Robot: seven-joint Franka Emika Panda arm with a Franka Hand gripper.
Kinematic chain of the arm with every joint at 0, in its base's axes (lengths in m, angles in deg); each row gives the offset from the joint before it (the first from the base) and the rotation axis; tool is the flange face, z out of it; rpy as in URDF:
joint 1: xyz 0 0 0.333 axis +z
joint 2: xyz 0 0 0 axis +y
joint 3: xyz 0 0 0.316 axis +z
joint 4: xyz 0.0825 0 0 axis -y
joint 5: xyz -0.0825 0 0.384 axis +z
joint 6: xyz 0 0 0 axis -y
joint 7: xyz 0.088 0 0 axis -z
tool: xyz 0 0 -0.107 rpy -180 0 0
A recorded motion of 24 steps. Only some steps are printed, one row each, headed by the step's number.
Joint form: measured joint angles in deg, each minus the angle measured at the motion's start. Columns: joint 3, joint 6, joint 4, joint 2, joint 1, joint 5, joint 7.
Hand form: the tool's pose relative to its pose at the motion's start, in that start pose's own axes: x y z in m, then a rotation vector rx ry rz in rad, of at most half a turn. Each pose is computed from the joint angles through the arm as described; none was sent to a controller.
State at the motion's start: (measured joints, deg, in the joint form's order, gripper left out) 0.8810 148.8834 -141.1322 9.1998 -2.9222 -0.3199 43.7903
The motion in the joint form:
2: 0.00 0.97 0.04 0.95 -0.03 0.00 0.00
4: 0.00 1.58 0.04 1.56 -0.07 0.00 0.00
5: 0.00 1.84 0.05 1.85 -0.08 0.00 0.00
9: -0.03 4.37 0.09 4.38 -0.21 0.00 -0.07
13: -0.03 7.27 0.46 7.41 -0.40 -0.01 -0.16
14: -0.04 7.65 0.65 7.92 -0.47 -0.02 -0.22
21: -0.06 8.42 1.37 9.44 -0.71 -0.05 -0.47
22: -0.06 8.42 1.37 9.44 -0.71 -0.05 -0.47
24: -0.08 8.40 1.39 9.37 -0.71 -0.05 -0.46
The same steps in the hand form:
2: 0.0005 -0.0002 0.0062 0.0010 0.0005 0.0005
4: 0.0008 0.0000 0.0104 0.0011 0.0004 0.0012
5: 0.0009 0.0000 0.0124 0.0010 0.0000 0.0014
9: 0.0018 0.0009 0.0296 0.0021 0.0000 0.0030
13: 0.0036 0.0011 0.0485 0.0057 0.0023 0.0046
14: 0.0047 0.0010 0.0512 0.0065 0.0031 0.0048
21: 0.0083 0.0005 0.0589 0.0063 0.0025 0.0046
22: 0.0083 0.0005 0.0589 0.0063 0.0025 0.0046
24: 0.0086 0.0005 0.0582 0.0070 0.0035 0.0051

